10 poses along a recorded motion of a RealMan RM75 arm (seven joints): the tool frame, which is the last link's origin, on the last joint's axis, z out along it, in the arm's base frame.
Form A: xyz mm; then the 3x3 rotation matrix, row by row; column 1 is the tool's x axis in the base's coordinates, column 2 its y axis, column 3 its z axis. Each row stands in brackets.
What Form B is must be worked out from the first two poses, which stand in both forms.
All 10 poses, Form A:
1: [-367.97, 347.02, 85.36], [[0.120, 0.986, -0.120], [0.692, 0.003, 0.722], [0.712, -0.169, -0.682]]
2: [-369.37, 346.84, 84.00], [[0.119, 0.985, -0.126], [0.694, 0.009, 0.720], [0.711, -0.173, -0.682]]
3: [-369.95, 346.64, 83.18], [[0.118, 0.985, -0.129], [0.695, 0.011, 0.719], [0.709, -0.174, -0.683]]
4: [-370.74, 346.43, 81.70], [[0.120, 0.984, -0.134], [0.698, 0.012, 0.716], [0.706, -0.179, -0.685]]
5: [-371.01, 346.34, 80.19], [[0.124, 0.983, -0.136], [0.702, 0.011, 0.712], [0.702, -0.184, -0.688]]
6: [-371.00, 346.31, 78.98], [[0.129, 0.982, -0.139], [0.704, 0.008, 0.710], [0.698, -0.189, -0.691]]
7: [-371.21, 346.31, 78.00], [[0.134, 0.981, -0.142], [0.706, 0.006, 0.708], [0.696, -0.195, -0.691]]
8: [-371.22, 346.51, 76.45], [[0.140, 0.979, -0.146], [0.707, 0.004, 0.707], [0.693, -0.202, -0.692]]
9: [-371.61, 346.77, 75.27], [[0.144, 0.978, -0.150], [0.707, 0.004, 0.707], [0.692, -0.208, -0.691]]
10: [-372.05, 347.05, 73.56], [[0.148, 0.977, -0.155], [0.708, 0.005, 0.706], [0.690, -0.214, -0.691]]
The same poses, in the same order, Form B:
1:
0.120, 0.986, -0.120, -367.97
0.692, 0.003, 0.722, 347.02
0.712, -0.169, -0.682, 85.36
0, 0, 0, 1

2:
0.119, 0.985, -0.126, -369.37
0.694, 0.009, 0.720, 346.84
0.711, -0.173, -0.682, 84.00
0, 0, 0, 1

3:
0.118, 0.985, -0.129, -369.95
0.695, 0.011, 0.719, 346.64
0.709, -0.174, -0.683, 83.18
0, 0, 0, 1

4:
0.120, 0.984, -0.134, -370.74
0.698, 0.012, 0.716, 346.43
0.706, -0.179, -0.685, 81.70
0, 0, 0, 1

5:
0.124, 0.983, -0.136, -371.01
0.702, 0.011, 0.712, 346.34
0.702, -0.184, -0.688, 80.19
0, 0, 0, 1

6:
0.129, 0.982, -0.139, -371.00
0.704, 0.008, 0.710, 346.31
0.698, -0.189, -0.691, 78.98
0, 0, 0, 1

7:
0.134, 0.981, -0.142, -371.21
0.706, 0.006, 0.708, 346.31
0.696, -0.195, -0.691, 78.00
0, 0, 0, 1

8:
0.140, 0.979, -0.146, -371.22
0.707, 0.004, 0.707, 346.51
0.693, -0.202, -0.692, 76.45
0, 0, 0, 1

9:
0.144, 0.978, -0.150, -371.61
0.707, 0.004, 0.707, 346.77
0.692, -0.208, -0.691, 75.27
0, 0, 0, 1

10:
0.148, 0.977, -0.155, -372.05
0.708, 0.005, 0.706, 347.05
0.690, -0.214, -0.691, 73.56
0, 0, 0, 1

